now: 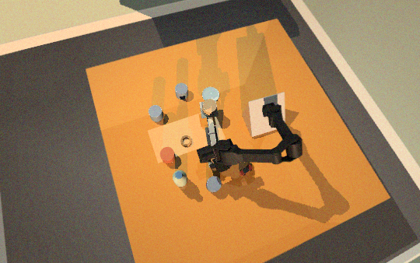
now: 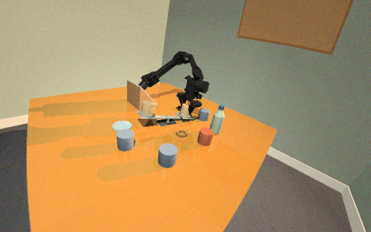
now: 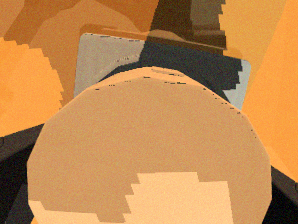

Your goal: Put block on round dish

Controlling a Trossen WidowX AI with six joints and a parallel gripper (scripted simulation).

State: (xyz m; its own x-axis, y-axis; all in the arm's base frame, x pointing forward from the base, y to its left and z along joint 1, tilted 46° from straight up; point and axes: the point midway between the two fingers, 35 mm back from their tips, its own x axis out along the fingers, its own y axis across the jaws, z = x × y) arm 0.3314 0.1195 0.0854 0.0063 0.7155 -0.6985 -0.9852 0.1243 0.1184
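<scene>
The red toy car is 13 cm behind my gripper tip, 10 cm to the left of it and 4 cm below it. Also, from my gripper tip: greenish block (1 cm below); tan cup (2 cm to the left, 1 cm above); balance beam (2 cm behind, 13 cm to the right, 1 cm below).
</scene>
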